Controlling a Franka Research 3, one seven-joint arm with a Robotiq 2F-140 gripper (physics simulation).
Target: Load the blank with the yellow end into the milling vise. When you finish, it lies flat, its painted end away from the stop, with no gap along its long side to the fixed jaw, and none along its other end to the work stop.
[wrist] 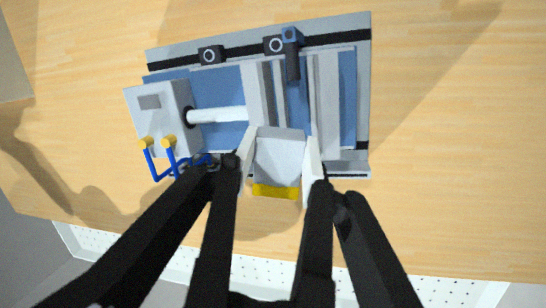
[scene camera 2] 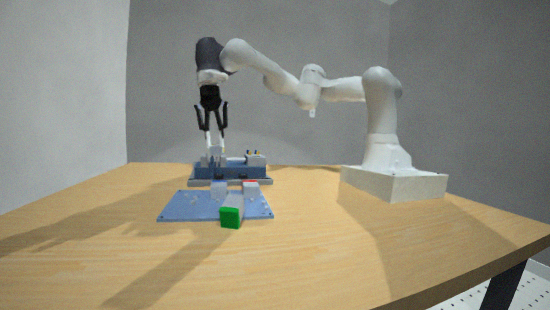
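Observation:
My gripper [scene camera 2: 215, 146] [wrist: 280, 144] is shut on the blank with the yellow end [wrist: 278, 157], a grey block whose yellow end points toward the bottom of the wrist view. In the wrist view the blank overlaps the near end of the jaw gap; its height over the vise bed is hard to tell. The milling vise [scene camera 2: 230, 171] [wrist: 215, 90] has its movable jaw [wrist: 254, 92] left of the gap and its fixed jaw [wrist: 328, 100] right of it. The work stop [wrist: 293, 57], a dark rod on a blue block, is at the gap's far end. The blank's underside is hidden.
A blue board [scene camera 2: 187, 212] stands in front of the vise, with a green-ended blank [scene camera 2: 230, 217], a blue-marked blank [scene camera 2: 218, 190] and a red-marked blank [scene camera 2: 251, 189]. Yellow-tipped blue handles [wrist: 169, 142] stick out beside the vise's end block [wrist: 150, 117]. The robot's base is at the right.

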